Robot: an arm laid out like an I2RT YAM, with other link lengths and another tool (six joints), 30 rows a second.
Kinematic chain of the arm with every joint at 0, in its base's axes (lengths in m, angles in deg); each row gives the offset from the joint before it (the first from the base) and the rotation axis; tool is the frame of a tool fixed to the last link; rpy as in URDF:
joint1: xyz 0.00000 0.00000 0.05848 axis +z
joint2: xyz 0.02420 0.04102 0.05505 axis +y
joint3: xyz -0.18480 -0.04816 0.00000 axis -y
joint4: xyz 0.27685 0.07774 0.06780 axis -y
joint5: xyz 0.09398 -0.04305 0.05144 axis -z
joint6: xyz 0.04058 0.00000 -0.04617 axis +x
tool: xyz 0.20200 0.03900 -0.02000 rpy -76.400 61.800 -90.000
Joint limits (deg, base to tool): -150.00..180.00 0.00..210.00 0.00..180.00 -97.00..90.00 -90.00..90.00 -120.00..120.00
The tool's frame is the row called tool.
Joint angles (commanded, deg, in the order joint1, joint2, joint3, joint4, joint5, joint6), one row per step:
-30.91 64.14 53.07 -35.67 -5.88 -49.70
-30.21 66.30 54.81 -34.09 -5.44 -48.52
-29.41 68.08 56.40 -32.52 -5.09 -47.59
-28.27 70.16 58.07 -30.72 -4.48 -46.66
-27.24 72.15 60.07 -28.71 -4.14 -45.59
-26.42 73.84 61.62 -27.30 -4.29 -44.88
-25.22 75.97 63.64 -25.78 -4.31 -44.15
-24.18 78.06 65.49 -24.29 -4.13 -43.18
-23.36 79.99 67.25 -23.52 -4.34 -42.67
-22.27 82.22 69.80 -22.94 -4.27 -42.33
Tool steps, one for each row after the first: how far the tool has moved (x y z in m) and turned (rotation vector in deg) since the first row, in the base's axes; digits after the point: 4 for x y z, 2 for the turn. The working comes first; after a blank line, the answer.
Tool pose at each row, in the base's axes (x y z in m, rotation vector in deg; the steps are taken from these numbers as rounded here):
0.4011 -0.1675 0.0241 -54.03 122.72 -56.29
0.4130 -0.1695 0.0291 -52.86 122.04 -56.94
0.4253 -0.1702 0.0355 -51.99 120.92 -57.67
0.4391 -0.1695 0.0411 -51.38 119.69 -58.42
0.4553 -0.1691 0.0513 -50.29 117.87 -59.32
0.4677 -0.1663 0.0575 -49.78 116.44 -59.37
0.4827 -0.1613 0.0648 -49.52 114.71 -59.38
0.4964 -0.1574 0.0706 -48.84 113.44 -59.41
0.5068 -0.1525 0.0737 -48.82 112.50 -58.91
0.5195 -0.1469 0.0804 -49.04 111.20 -58.78

0.0119 -0.0020 0.0050 -0.11 -1.14 -0.45
0.0242 -0.0027 0.0114 -0.39 -2.47 -0.56
0.0380 -0.0020 0.0170 -0.79 -3.75 -0.49
0.0542 -0.0016 0.0272 -1.18 -5.73 -0.42
0.0666 0.0012 0.0334 -1.13 -7.11 0.03
0.0816 0.0062 0.0407 -1.16 -8.59 0.79
0.0953 0.0101 0.0465 -1.04 -9.94 1.08
0.1057 0.0150 0.0496 -0.72 -10.68 1.73
0.1184 0.0206 0.0563 -0.79 -11.58 2.56

